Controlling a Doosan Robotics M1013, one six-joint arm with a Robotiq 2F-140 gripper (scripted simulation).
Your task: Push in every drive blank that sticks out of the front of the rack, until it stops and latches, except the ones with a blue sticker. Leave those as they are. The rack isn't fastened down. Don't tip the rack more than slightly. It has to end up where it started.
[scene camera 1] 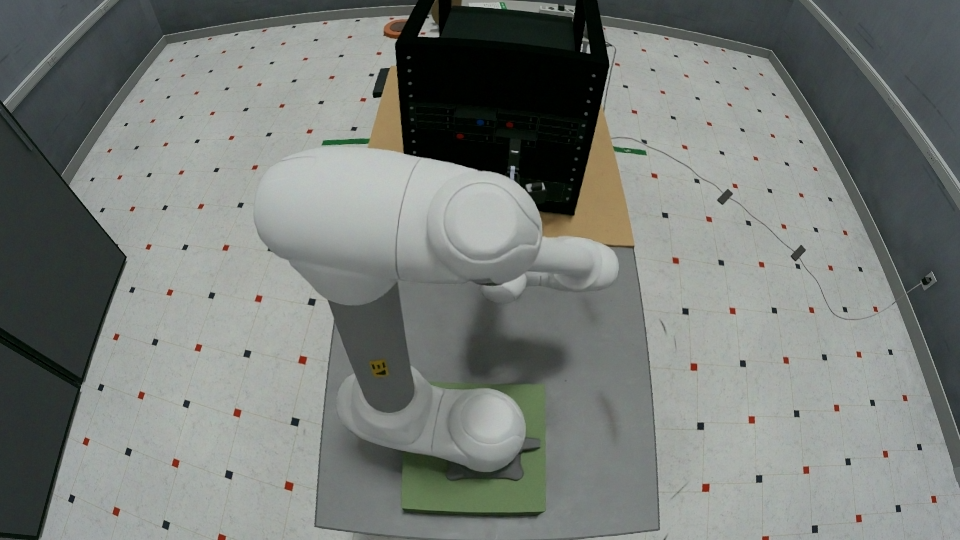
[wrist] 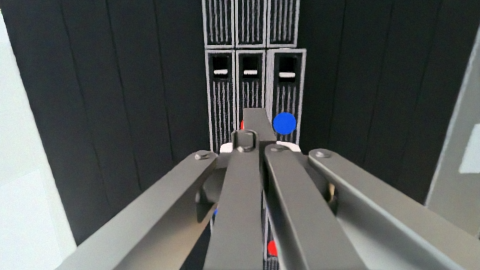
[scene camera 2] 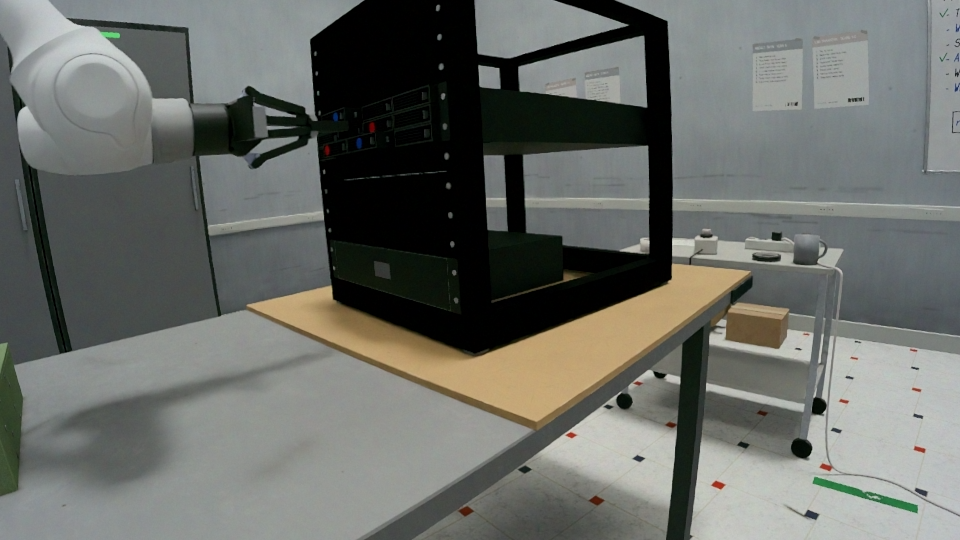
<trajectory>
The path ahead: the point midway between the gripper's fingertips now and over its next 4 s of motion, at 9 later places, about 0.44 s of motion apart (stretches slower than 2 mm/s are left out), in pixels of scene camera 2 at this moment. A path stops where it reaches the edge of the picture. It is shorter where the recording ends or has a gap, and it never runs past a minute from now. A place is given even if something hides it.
My gripper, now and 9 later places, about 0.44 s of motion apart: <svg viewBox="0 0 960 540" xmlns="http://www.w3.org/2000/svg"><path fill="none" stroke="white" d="M344 126L333 127L326 134L314 146L315 149L330 148L331 148L337 148L341 148L345 148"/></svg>
</trajectory>
